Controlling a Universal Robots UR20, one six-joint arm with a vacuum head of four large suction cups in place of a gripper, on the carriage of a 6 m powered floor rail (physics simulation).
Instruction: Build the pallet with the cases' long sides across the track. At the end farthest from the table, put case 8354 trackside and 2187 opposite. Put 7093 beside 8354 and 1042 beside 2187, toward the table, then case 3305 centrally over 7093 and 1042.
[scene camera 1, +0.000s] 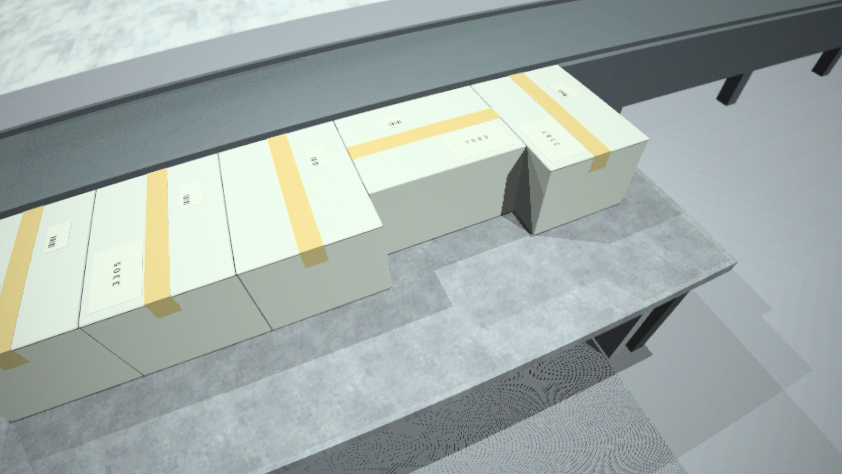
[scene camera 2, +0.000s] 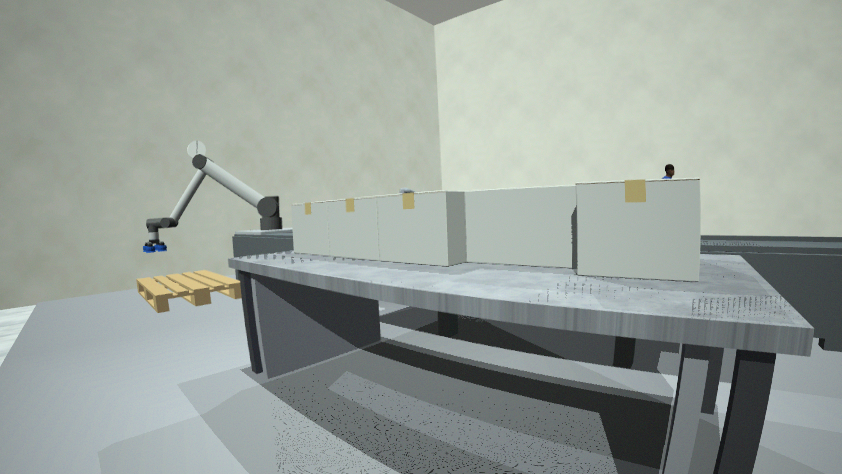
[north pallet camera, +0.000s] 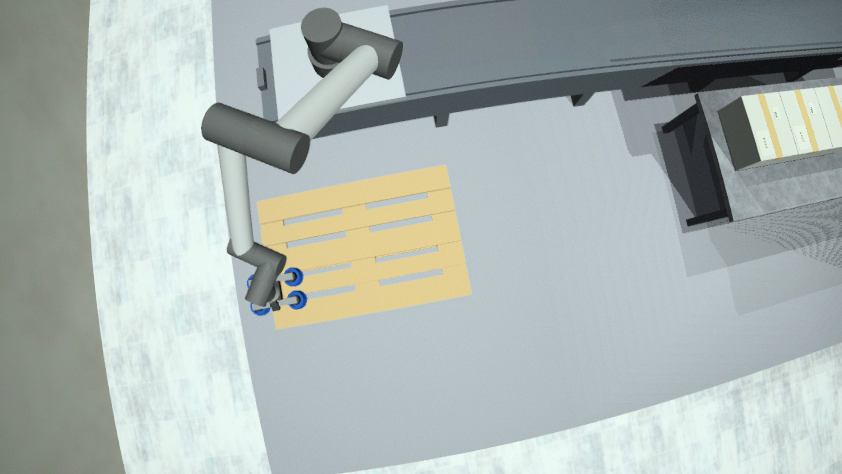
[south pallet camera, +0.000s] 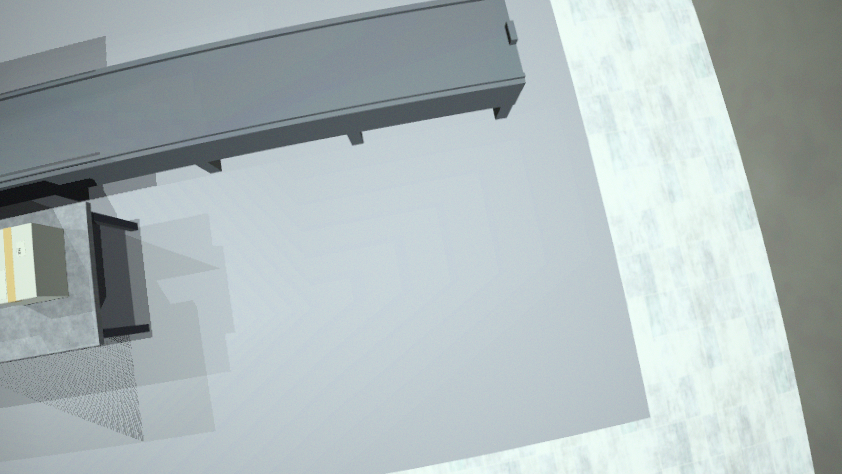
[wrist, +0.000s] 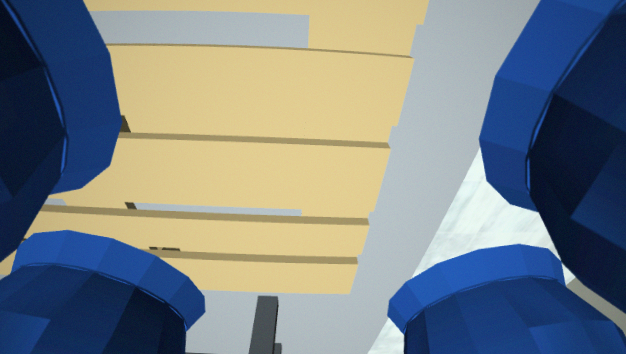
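Seen in the pictures: hand, tool point: (scene camera 2: 155, 251) (wrist: 300, 225); arm's base, link origin: (scene camera 2: 271, 229).
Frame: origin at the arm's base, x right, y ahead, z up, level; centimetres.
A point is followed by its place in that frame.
My vacuum head (scene camera 2: 154, 248) (north pallet camera: 275, 291) {x 52.4, y 119.0, z -14.2 cm} (wrist: 295, 165) {x 52.4, y 119.0, z -14.2 cm} is open, with no case under its blue cups. It hangs above the bare pallet (scene camera 2: 188, 285) {x -27.5, y 105.0, z -42.6 cm} (north pallet camera: 365, 235) {x 2.6, y 93.9, z -42.6 cm} (wrist: 250, 100) {x 44.2, y 114.3, z -42.6 cm}, over the corner farthest from the table and away from the track. The cases stand in a row on the table: 8354 (scene camera 1: 53, 288) {x -243.8, y 89.8, z 18.3 cm} (scene camera 2: 309, 232) {x -235.5, y 101.1, z 5.5 cm} (north pallet camera: 780, 117) {x -244.2, y 78.2, z 18.4 cm} at the pallet end, then 3305 (scene camera 1: 117, 223) {x -255.6, y 77.0, z 18.3 cm} (scene camera 2: 352, 232) {x -264.8, y 101.1, z 5.7 cm}, a case with no readable number, by elimination 1042 (scene camera 1: 253, 194) {x -284.8, y 81.2, z 18.3 cm} (scene camera 2: 412, 232) {x -294.3, y 101.1, z 5.9 cm}, 7093 (scene camera 1: 412, 164) {x -319.4, y 86.8, z 18.3 cm} (scene camera 2: 518, 229) {x -325.9, y 91.4, z 6.4 cm} turned lengthwise, and 2187 (scene camera 1: 606, 117) {x -370.8, y 90.0, z 18.2 cm} (scene camera 2: 636, 235) {x -360.8, y 101.1, z 5.8 cm} (south pallet camera: 26, 270) {x -370.5, y 86.8, z 18.2 cm}.
The rail (scene camera 1: 353, 82) (north pallet camera: 530, 47) (south pallet camera: 353, 70) runs behind the table (scene camera 1: 530, 294) {x -336.1, y 116.0, z -4.0 cm} (scene camera 2: 530, 294) {x -343.7, y 123.8, z -4.0 cm} (north pallet camera: 760, 194) {x -234.7, y 117.9, z -4.0 cm} (south pallet camera: 58, 329) {x -366.4, y 117.8, z -4.0 cm} and past the pallet. The arm's carriage (north pallet camera: 282, 76) {x 30.1, y 3.1, z 0.0 cm} stands at the rail end near the pallet. A person (scene camera 2: 668, 171) shows beyond the row.
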